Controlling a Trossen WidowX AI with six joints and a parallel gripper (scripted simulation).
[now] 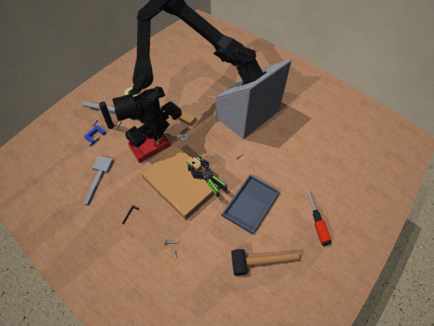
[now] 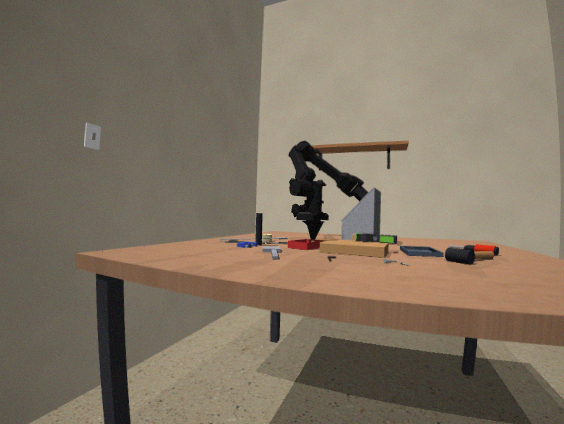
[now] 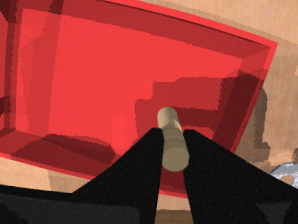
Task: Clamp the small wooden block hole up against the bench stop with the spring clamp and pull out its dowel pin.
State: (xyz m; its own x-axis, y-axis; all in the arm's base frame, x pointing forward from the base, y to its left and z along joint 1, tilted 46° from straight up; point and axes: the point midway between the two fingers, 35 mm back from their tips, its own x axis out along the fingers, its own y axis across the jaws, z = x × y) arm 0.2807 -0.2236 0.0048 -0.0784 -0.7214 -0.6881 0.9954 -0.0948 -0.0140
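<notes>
Now: the dowel pin 4 cm below my hand. The rest, counted from my hand: small wooden block: 17 cm to the left, 2 cm below; then spare wooden block: 14 cm behind, 5 cm below; then red tray: 5 cm below, 3 cm ahead, 2 cm to the right.
</notes>
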